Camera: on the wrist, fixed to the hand. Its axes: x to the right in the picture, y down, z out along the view.
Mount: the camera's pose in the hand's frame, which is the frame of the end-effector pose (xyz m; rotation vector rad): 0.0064 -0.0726 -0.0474 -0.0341 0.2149 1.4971
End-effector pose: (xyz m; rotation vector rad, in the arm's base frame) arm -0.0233 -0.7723 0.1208 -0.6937 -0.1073 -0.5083
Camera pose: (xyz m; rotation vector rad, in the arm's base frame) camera -0.0561 -0.8525 0.1285 -0.5730 0.6005 0.8574
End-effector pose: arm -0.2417 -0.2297 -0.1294 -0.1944 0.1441 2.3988
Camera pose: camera -0.1928 -0.1794 -0.1807 0.2888 -0.2868 -2.3312
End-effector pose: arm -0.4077 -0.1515 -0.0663 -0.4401 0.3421 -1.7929
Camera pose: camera -0.4933 -0.1388 -0.0748 0.0578 0.6232 -0.3583
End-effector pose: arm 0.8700 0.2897 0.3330 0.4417 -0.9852 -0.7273
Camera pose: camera 0.8880 0.2360 0.2670 -0.2968 -0.8203 0.6453
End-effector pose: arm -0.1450 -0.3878 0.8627 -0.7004 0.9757 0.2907
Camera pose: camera -0.1347 -0.4738 0.8698 0.1136 1.5648 1.5518
